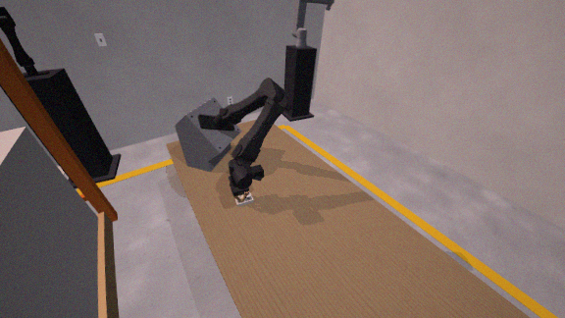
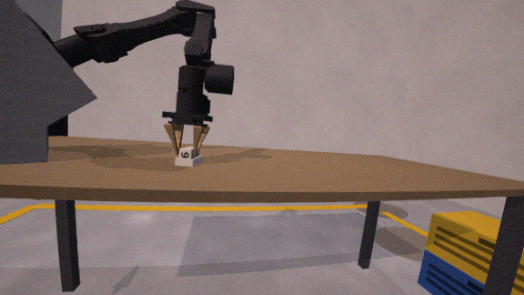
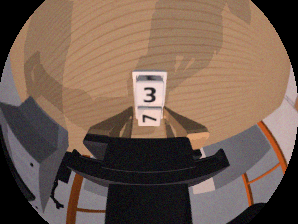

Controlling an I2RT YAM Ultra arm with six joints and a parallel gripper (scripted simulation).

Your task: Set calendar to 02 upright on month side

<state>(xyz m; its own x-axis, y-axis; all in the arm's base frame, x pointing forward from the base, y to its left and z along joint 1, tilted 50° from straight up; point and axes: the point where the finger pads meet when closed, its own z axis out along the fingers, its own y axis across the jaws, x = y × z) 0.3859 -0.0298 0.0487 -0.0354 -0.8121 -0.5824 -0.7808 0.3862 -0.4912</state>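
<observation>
The small white tray is 2 cm to the left of my hand and 2 cm below it.
</observation>
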